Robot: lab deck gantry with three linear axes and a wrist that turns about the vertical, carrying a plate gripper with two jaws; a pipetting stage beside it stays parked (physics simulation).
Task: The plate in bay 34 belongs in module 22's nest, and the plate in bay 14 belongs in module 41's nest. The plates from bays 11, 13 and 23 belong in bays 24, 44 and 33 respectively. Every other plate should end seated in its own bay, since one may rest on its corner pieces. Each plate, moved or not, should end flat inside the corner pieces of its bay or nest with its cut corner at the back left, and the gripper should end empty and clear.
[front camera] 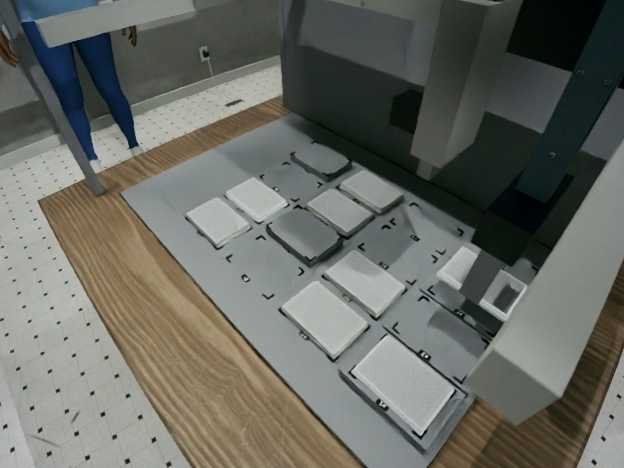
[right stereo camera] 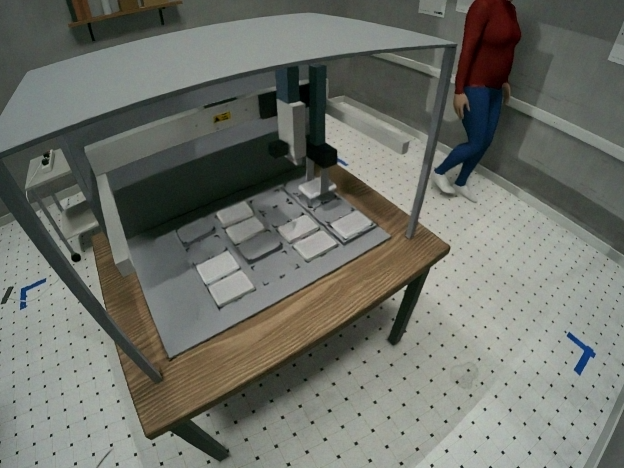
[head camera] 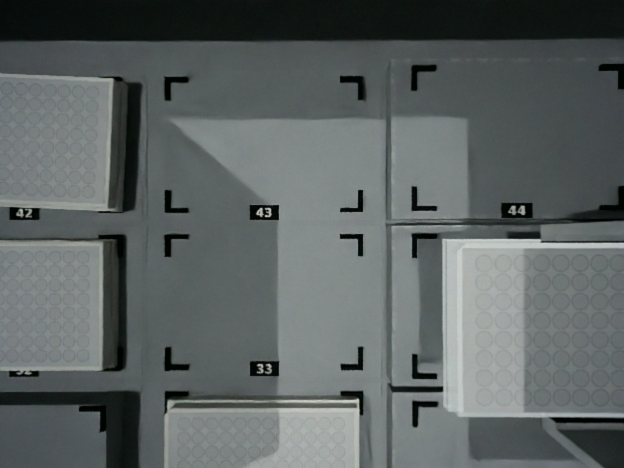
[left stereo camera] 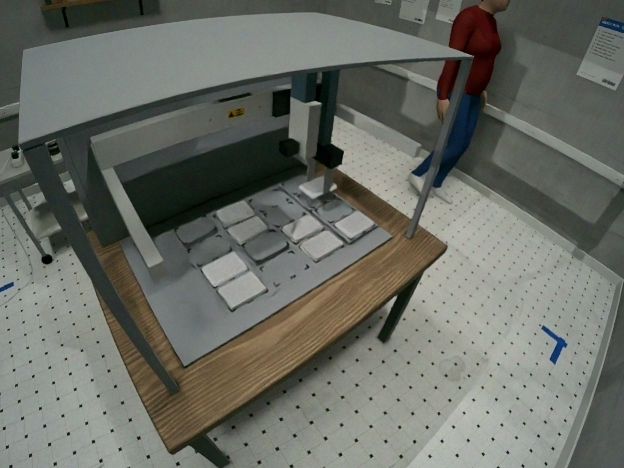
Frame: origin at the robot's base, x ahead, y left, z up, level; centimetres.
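Seen in the pictures: gripper, fingertip midpoint: [front camera: 482,280] [right stereo camera: 317,186] [head camera: 578,326] [left stereo camera: 318,186]; robot's base, link origin: [front camera: 186,218] [right stereo camera: 219,308] [left stereo camera: 232,311].
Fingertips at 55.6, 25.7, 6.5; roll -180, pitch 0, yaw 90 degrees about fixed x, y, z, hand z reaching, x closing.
Offsets run from my fingertips to a thing's top centre, as dx, dy, dz. "spot": to the spot under its first point.
My gripper [front camera: 496,276] [head camera: 583,332] [left stereo camera: 319,187] [right stereo camera: 318,187] is shut on the bay 34 plate @[+0.0, +0.0, +0.7] [front camera: 455,268] [head camera: 498,362] [left stereo camera: 307,189], holding it level above its bay. Plates sit in bay 14 @[spot: +0.6, -22.3, -3.6] [front camera: 403,385], bay 13 @[spot: -15.5, -21.9, -5.1] [front camera: 325,319], bay 23 @[spot: -15.5, -11.6, -5.1] [front camera: 365,284] [head camera: 226,443] and bay 11 @[spot: -48.4, -22.0, -5.1] [front camera: 216,221]. The bay 42 plate @[-32.1, +10.7, -4.8] [front camera: 370,190] [head camera: 50,146] is slightly turned and looks raised at the corner pieces. Module 22 @[-32.8, -10.8, -4.3] [front camera: 304,231] [head camera: 45,438] and module 41 @[-49.2, +10.7, -4.3] [front camera: 321,158] have empty nests. Bays 24 @[spot: -4.1, -12.6, -5.0] [front camera: 413,327], 33 [front camera: 375,241] [head camera: 221,302] and 44 @[spot: +0.8, +9.2, -5.0] [head camera: 529,161] are empty.
Plates sit in bay 32 @[spot: -32.7, -0.3, -5.1] [front camera: 338,209] [head camera: 45,302] and bay 21 @[spot: -48.7, -10.9, -5.1] [front camera: 256,197]. The parked pipetting stage [front camera: 451,85] [left stereo camera: 302,125] hangs beside the gripper column. A pale beam [front camera: 534,352] crosses the right of the front view. Frame posts [left stereo camera: 438,151] stand at the table corners.
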